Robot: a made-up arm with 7 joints. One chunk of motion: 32 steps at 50 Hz.
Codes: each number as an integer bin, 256 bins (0 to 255) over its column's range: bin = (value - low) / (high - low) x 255, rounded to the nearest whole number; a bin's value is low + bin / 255 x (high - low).
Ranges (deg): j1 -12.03..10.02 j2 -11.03..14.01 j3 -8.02..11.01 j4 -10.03..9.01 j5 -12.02..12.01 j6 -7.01..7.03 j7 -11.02..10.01
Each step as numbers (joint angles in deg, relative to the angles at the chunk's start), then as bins.
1 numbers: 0.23 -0.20 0.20 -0.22 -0.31 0.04 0.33
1 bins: 142 110 110 131 124 128 138
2 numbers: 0.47 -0.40 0.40 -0.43 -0.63 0.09 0.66
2 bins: 145 108 113 129 121 129 142
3 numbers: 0.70 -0.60 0.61 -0.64 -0.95 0.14 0.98
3 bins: 147 106 116 126 117 130 146
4 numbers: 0.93 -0.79 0.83 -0.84 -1.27 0.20 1.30
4 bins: 150 104 119 123 114 131 149
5 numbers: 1.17 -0.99 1.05 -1.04 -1.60 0.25 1.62
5 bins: 153 102 122 120 111 132 153
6 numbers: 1.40 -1.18 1.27 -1.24 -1.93 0.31 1.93
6 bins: 155 100 124 118 107 133 157
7 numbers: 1.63 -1.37 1.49 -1.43 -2.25 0.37 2.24
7 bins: 158 98 127 115 104 134 161
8 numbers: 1.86 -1.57 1.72 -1.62 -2.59 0.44 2.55
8 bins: 161 96 131 113 100 135 165
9 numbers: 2.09 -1.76 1.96 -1.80 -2.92 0.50 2.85
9 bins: 163 94 134 110 97 136 168
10 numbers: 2.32 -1.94 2.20 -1.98 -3.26 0.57 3.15
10 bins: 166 93 137 108 93 138 172
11 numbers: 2.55 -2.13 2.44 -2.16 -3.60 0.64 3.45
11 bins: 169 91 140 105 89 139 175
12 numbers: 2.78 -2.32 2.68 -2.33 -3.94 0.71 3.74
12 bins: 171 89 143 103 86 140 179
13 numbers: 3.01 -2.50 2.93 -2.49 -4.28 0.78 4.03
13 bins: 174 87 147 101 82 141 182
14 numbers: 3.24 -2.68 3.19 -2.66 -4.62 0.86 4.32
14 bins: 177 85 150 99 79 143 186
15 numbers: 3.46 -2.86 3.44 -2.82 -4.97 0.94 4.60
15 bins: 179 83 154 97 75 144 189
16 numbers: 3.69 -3.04 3.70 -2.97 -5.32 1.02 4.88
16 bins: 182 81 157 95 71 146 193
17 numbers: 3.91 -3.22 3.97 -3.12 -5.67 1.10 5.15
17 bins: 184 80 161 93 67 147 196
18 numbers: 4.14 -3.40 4.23 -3.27 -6.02 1.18 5.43
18 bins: 187 78 164 91 64 149 199
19 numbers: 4.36 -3.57 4.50 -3.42 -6.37 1.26 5.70
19 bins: 190 76 168 89 60 150 203
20 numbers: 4.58 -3.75 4.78 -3.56 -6.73 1.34 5.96
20 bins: 192 74 172 87 56 152 206
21 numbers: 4.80 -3.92 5.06 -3.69 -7.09 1.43 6.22
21 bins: 195 72 175 85 52 153 209
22 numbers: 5.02 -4.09 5.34 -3.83 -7.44 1.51 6.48
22 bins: 197 71 179 83 49 155 212
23 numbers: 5.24 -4.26 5.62 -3.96 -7.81 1.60 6.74
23 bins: 200 69 183 81 45 156 215
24 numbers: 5.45 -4.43 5.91 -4.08 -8.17 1.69 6.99
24 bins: 202 67 187 80 41 158 218
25 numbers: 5.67 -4.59 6.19 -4.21 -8.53 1.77 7.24
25 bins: 205 66 190 78 37 159 221
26 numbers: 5.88 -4.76 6.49 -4.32 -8.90 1.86 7.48
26 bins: 207 64 194 76 33 161 224
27 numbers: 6.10 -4.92 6.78 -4.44 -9.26 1.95 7.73
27 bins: 210 62 198 75 29 163 227
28 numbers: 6.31 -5.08 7.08 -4.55 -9.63 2.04 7.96
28 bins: 212 61 202 73 25 164 230
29 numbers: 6.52 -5.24 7.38 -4.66 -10.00 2.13 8.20
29 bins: 215 59 206 72 21 166 233
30 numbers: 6.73 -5.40 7.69 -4.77 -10.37 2.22 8.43
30 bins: 217 57 211 70 18 168 236
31 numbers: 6.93 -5.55 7.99 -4.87 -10.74 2.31 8.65
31 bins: 219 56 215 69 14 169 239
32 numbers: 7.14 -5.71 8.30 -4.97 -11.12 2.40 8.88
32 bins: 222 54 219 68 10 171 241
